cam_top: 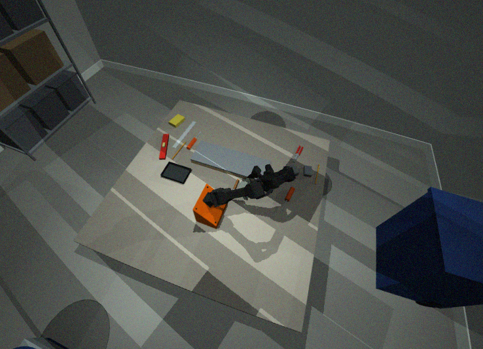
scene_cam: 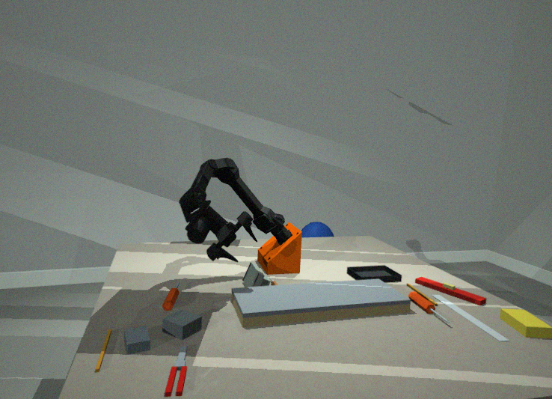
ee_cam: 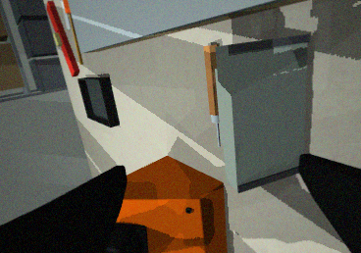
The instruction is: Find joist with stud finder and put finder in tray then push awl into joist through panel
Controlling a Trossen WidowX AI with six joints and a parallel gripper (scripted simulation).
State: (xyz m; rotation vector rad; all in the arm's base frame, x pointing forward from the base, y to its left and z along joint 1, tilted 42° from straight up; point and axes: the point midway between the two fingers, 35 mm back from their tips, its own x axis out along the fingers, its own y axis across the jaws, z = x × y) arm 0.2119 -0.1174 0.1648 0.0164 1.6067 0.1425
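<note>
Now: the stud finder 110 mm below my gripper tip, 50 mm to the left of it and 10 mm ahead of it. The rest, counted from my gripper tip: awl: 120 mm below, 100 mm to the left, 20 mm behind; ruler: 650 mm to the left, 240 mm ahead, 130 mm below; black tray: 500 mm to the left, 120 mm below, 90 mm behind.
</note>
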